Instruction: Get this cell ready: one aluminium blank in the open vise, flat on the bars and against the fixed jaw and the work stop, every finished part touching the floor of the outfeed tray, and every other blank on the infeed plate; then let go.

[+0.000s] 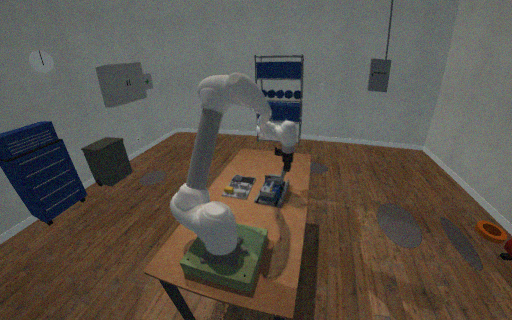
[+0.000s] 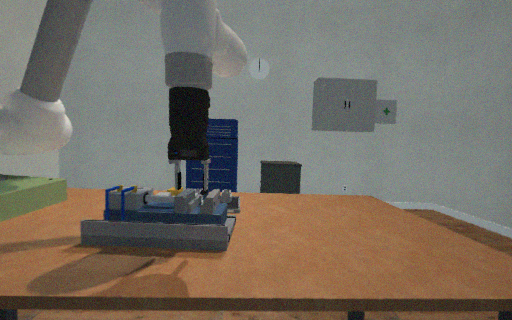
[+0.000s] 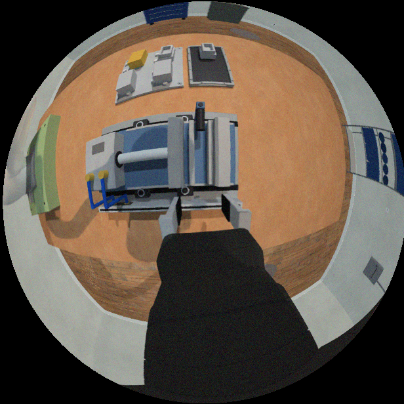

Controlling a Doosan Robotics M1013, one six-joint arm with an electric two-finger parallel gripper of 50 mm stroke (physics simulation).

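Places are measured from the arm's base along level axes (x ahead, y left, z up), in centimetres.
Where they show: gripper, fingertip midpoint: [image 1: 283,176] [image 2: 191,189]; arm's base at its link origin: [image 1: 222,250].
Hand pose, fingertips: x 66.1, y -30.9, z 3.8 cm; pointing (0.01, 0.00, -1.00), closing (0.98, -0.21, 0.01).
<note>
Each offset is from my fingertips to the top centre of the thing. "spot": to the spot under its first point. Level surfaces: height alone.
The vise {dx -5.2, dy +7.6, dz -1.7 cm} [image 1: 272,191] [image 2: 165,215] [image 3: 145,175] has a gap between its moving jaw [image 3: 176,152] and fixed jaw [image 3: 223,152]; I see no blank between them. The dark work stop [image 3: 200,117] reaches over that gap. The infeed plate [image 3: 150,91] holds two grey blanks [image 3: 126,82] [image 3: 162,71], a yellow block {dx -6.7, dy +40.3, dz -7.3 cm} [image 1: 228,190] [image 3: 137,59] and a hollowed grey part [image 3: 166,51]. The outfeed tray [image 3: 211,84] holds another hollowed part [image 3: 207,51] near its far end. My gripper [image 2: 192,188] [image 3: 201,203] is open and empty, pointing down above the level of the vise jaws.
Blue bent tubes {spot: dx -16.9, dy +6.3, dz -4.0 cm} [image 2: 114,202] [image 3: 103,192] with yellow ends stand at the vise's screw end. The arm's green base [image 1: 225,260] [image 3: 46,165] is beyond that end. The vise stands on a grey base {spot: dx -7.0, dy -1.7, dz -9.1 cm} [image 2: 155,235] on the wooden table {dz -11.7 cm} [image 2: 325,240]. A blue tool cabinet [image 2: 222,145] stands beyond the table.
</note>
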